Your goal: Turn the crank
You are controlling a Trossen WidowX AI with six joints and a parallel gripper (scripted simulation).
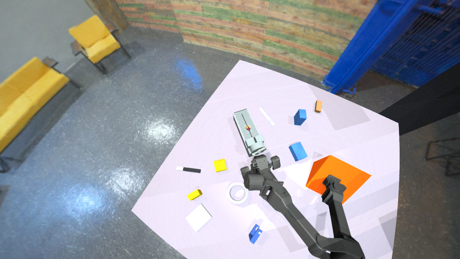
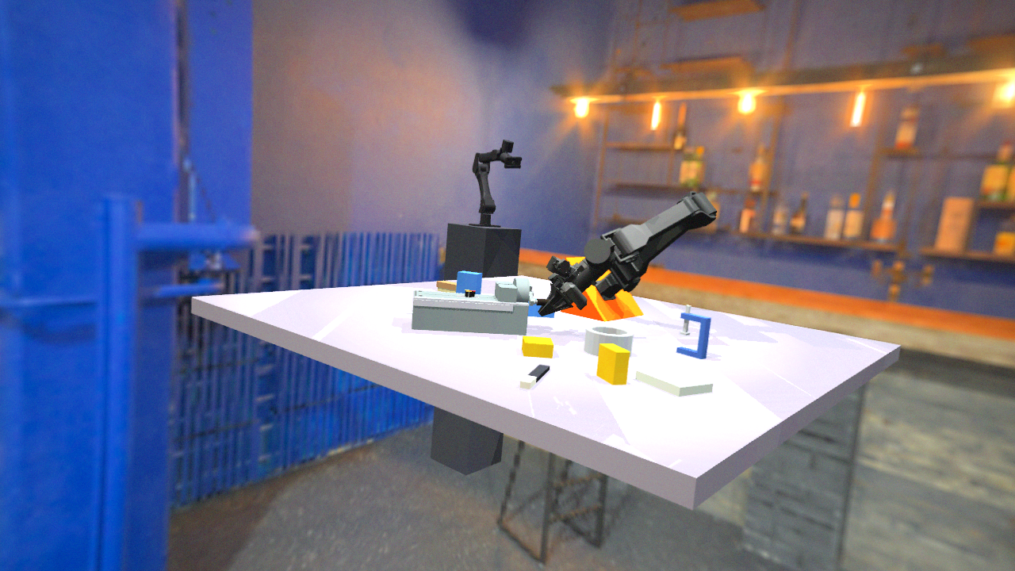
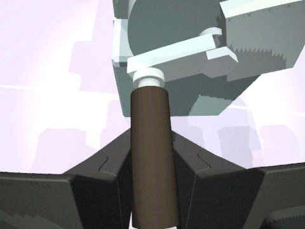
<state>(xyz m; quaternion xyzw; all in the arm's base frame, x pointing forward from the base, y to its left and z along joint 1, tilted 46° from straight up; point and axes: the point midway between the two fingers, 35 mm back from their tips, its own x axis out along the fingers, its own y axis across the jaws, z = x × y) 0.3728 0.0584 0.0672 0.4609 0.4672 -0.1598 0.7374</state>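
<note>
The brown crank handle lies 1 cm behind my gripper tip, 1 cm to the left of it and 3 cm above it. The rest, counted from my gripper tip: metal strip (5 cm ahead, 29 cm to the right, 5 cm below); blue clamp (16 cm behind, 31 cm to the left); red pointer (10 cm ahead, 12 cm to the right, 3 cm above).
</note>
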